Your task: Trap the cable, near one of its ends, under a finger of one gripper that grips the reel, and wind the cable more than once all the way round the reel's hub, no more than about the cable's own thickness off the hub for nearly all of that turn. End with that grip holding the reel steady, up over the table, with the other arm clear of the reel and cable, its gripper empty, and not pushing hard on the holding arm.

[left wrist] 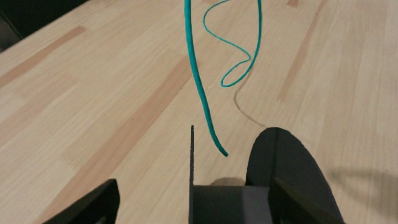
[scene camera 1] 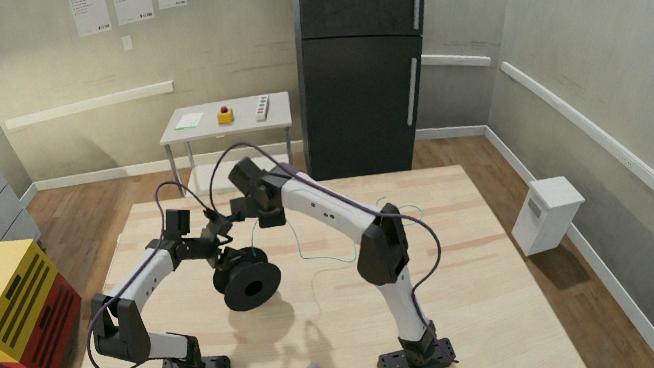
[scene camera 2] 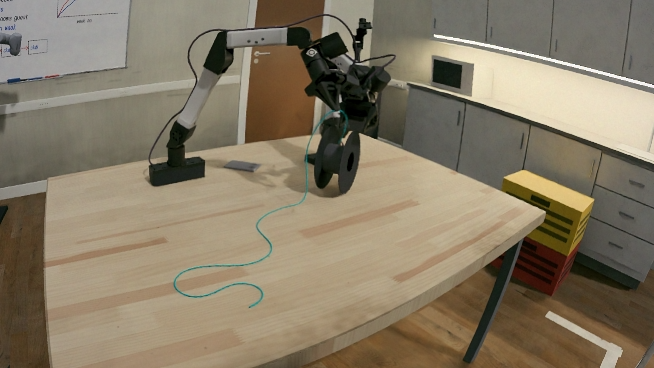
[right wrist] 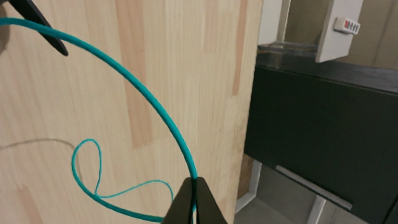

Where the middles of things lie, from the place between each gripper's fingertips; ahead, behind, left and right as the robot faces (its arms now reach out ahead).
The black reel [scene camera 1: 247, 289] lies 110 mm below my left hand [scene camera 1: 238, 247], 30 mm behind it and 10 mm to the right of it.
Now: the black reel 100 mm behind my right hand [scene camera 2: 336, 111], 90 mm to the left of it and 180 mm below it.
